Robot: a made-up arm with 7 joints. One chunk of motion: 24 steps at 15 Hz.
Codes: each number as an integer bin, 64 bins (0 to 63) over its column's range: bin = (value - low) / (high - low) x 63, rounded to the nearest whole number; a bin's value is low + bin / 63 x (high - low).
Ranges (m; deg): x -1.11..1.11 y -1.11..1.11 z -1.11..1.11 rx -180..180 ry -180..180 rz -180..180
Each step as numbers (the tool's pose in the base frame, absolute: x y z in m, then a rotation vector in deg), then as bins.
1 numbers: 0.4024 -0.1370 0.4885 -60.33 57.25 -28.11
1 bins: 43 28 45 21 42 27
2 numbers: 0.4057 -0.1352 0.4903 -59.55 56.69 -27.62
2 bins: 43 28 45 21 41 27
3 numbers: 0.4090 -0.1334 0.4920 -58.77 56.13 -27.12
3 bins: 43 28 45 21 41 27
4 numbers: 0.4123 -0.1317 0.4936 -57.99 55.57 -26.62
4 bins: 43 28 46 21 41 27
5 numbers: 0.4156 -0.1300 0.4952 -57.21 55.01 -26.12
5 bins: 43 28 46 21 41 27
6 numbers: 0.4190 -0.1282 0.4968 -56.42 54.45 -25.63
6 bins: 43 28 46 22 41 27
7 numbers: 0.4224 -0.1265 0.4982 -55.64 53.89 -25.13
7 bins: 43 28 46 22 41 27
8 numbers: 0.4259 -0.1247 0.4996 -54.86 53.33 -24.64
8 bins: 44 28 46 22 41 27
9 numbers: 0.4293 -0.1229 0.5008 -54.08 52.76 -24.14
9 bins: 44 28 46 22 41 27
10 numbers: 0.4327 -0.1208 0.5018 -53.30 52.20 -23.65
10 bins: 44 28 46 22 41 27
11 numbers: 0.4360 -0.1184 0.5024 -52.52 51.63 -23.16
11 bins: 44 28 46 22 41 27
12 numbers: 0.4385 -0.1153 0.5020 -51.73 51.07 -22.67
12 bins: 44 28 46 22 40 28
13 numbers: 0.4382 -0.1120 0.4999 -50.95 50.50 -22.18
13 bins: 44 28 46 23 40 28
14 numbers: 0.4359 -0.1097 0.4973 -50.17 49.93 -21.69
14 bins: 44 28 46 23 40 28
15 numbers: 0.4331 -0.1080 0.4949 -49.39 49.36 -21.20
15 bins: 44 28 46 23 40 28
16 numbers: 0.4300 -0.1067 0.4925 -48.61 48.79 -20.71
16 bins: 44 28 45 23 40 28
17 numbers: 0.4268 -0.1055 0.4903 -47.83 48.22 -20.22
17 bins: 44 29 45 23 40 28
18 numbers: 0.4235 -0.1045 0.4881 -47.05 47.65 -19.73
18 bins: 44 29 45 23 40 28
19 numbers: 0.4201 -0.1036 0.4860 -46.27 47.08 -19.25
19 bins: 43 29 45 23 40 28
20 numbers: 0.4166 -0.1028 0.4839 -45.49 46.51 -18.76
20 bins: 43 29 45 24 40 28
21 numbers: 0.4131 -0.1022 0.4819 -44.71 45.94 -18.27
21 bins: 43 29 45 24 40 28
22 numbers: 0.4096 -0.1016 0.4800 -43.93 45.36 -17.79
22 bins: 43 29 45 24 39 28
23 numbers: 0.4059 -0.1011 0.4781 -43.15 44.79 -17.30
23 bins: 43 29 45 24 39 28
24 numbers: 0.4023 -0.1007 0.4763 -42.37 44.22 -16.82
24 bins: 43 29 45 24 39 29
